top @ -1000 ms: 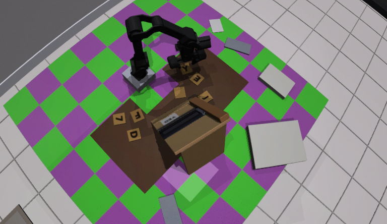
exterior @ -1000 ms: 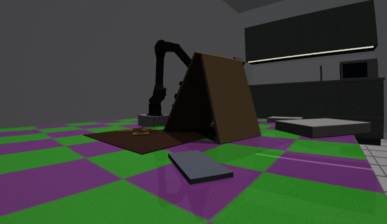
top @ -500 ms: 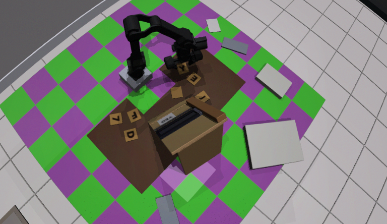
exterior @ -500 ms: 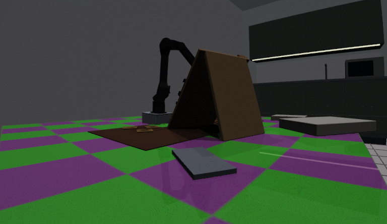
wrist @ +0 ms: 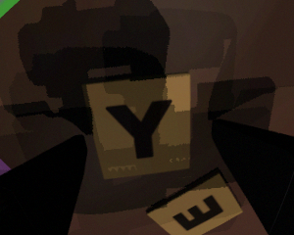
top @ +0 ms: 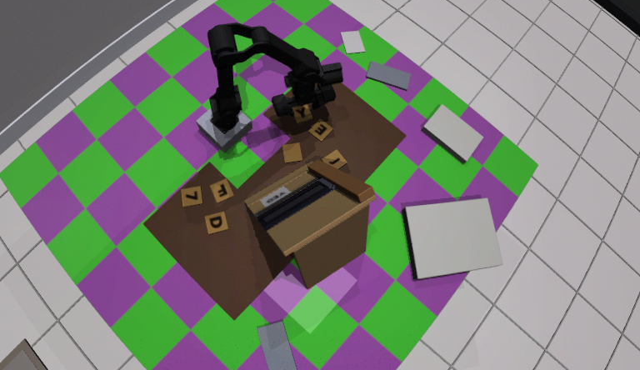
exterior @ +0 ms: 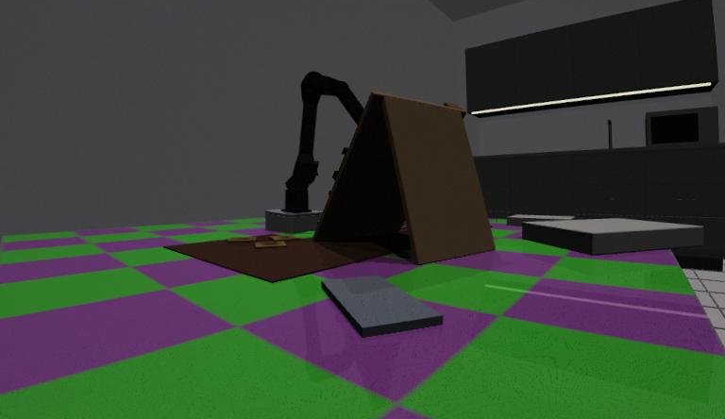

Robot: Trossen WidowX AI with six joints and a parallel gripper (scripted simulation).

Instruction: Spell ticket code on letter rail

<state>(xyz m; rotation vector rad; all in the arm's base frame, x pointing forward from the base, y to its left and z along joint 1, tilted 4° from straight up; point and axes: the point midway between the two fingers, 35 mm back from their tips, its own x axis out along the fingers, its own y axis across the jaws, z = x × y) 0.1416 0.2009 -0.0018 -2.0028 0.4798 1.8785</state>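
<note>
My gripper tip is now 1 cm above the letter tile. The rest, counted from my gripper tip: brown mat 6 cm ahead, 21 cm to the right, 1 cm below; pale card 7 cm behind, 35 cm to the left, 1 cm below; white ticket 14 cm ahead, 28 cm to the right, 7 cm above.
</note>
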